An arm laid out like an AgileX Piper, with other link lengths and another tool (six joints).
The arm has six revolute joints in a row. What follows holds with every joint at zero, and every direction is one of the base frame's.
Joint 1 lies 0.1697 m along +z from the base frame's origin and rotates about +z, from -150 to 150 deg.
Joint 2 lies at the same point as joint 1 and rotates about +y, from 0 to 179.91 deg.
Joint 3 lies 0.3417 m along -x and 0.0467 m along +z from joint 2 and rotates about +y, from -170 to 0 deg.
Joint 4 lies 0.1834 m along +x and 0.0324 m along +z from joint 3 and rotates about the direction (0.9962, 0, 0.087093), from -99.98 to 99.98 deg.
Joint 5 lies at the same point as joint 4 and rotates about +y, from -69.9 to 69.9 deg.
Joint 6 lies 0.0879 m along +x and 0.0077 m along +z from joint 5 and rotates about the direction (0.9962, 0, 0.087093), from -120 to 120 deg.
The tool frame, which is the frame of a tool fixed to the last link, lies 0.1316 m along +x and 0.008 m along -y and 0.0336 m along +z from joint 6; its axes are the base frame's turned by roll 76.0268, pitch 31.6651 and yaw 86.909 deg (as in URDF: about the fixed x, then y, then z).
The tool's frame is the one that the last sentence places.
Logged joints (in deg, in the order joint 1, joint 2, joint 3, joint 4, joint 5, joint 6), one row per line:
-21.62 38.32 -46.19 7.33 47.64 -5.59
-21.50 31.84 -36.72 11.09 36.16 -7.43
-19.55 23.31 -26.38 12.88 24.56 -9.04
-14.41 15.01 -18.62 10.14 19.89 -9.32
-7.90 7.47 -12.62 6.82 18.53 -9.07
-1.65 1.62 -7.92 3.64 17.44 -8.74
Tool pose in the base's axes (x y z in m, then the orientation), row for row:
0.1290 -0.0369 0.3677 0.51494 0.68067 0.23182 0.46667
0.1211 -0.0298 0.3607 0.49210 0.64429 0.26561 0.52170
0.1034 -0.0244 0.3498 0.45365 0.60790 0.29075 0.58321
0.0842 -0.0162 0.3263 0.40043 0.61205 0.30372 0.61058
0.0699 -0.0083 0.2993 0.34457 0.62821 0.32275 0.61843
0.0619 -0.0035 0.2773 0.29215 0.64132 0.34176 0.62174
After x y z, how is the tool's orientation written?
As a quaternion, x y z w.
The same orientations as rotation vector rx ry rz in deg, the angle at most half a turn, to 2 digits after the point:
72.41 95.71 32.60
67.55 88.44 36.46
60.67 81.31 38.89
52.96 80.94 40.17
45.42 82.82 42.55
38.46 84.43 44.99

